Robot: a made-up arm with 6 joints.
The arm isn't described. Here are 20 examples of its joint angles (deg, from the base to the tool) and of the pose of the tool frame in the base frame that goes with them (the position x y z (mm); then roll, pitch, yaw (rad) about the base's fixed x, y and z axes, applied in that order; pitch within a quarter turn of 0, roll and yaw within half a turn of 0).
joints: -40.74 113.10 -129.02 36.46 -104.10 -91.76
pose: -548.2 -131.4 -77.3 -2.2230 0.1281 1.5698
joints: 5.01 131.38 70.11 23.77 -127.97 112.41
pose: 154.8 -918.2 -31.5 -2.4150 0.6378 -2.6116
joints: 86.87 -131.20 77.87 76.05 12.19 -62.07
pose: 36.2 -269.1 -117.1 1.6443 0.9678 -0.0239
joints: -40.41 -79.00 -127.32 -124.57 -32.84 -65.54
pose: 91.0 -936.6 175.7 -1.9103 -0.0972 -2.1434
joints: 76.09 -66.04 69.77 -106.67 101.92 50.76
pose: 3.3 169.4 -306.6 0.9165 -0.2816 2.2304
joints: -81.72 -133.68 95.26 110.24 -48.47 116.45
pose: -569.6 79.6 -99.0 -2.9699 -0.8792 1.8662
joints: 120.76 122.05 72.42 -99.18 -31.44 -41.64
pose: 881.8 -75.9 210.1 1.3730 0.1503 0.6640
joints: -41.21 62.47 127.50 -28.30 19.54 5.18
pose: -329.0 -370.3 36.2 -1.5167 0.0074 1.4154
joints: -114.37 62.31 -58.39 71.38 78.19 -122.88
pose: -160.2 -127.1 380.0 -0.7567 0.3045 -1.2409
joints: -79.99 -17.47 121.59 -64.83 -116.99 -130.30
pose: 310.2 -567.6 -108.6 -1.8948 -0.1512 -2.3660
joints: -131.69 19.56 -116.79 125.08 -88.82 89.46
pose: -221.5 392.2 -264.8 2.1561 0.4194 -2.4527
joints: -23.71 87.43 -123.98 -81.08 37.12 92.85
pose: 371.9 -145.9 452.7 -1.5188 -0.1592 3.0542
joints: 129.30 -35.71 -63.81 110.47 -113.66 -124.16
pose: 463.8 26.3 -334.1 2.9093 -0.1879 -1.6169
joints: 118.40 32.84 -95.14 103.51 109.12 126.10
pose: -136.5 -12.8 82.9 0.6320 0.5826 -1.3831
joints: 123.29 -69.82 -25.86 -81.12 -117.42 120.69
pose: 831.4 -480.9 -110.1 1.4522 0.1085 0.4903
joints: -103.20 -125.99 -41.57 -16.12 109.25 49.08
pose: -161.0 675.2 86.9 3.0668 -1.0609 -0.1188
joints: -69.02 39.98 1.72 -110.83 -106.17 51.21
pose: -753.4 584.2 490.4 -1.5857 -0.2393 0.8454
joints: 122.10 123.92 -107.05 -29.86 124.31 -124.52
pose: 148.2 153.6 47.8 -0.5396 -0.5715 2.6581
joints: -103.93 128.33 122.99 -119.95 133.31 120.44
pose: -92.8 -128.4 392.4 -2.9160 -0.5226 -1.1224
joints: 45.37 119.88 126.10 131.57 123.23 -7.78
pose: 269.8 293.3 260.0 -3.0660 -1.1687 0.2177
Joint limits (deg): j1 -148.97..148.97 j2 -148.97..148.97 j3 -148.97..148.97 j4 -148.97..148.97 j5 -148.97..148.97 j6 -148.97..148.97
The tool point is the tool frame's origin. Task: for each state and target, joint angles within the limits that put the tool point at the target. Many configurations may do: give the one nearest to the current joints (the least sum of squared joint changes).
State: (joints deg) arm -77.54 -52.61 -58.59 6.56 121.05 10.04
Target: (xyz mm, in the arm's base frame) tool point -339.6 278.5 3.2
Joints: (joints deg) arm -50.19 -29.44 -36.42 7.36 97.99 8.17
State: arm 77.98 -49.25 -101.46 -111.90 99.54 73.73
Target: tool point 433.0 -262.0 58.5
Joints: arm 75.82 -37.58 -103.50 -128.28 81.91 60.26
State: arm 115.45 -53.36 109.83 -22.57 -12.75 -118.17
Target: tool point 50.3 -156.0 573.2
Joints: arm 121.27 -52.51 98.12 11.61 -35.27 -106.51
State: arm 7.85 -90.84 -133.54 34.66 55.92 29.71
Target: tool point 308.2 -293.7 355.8
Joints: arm 1.36 -64.15 -143.64 75.74 45.82 51.57
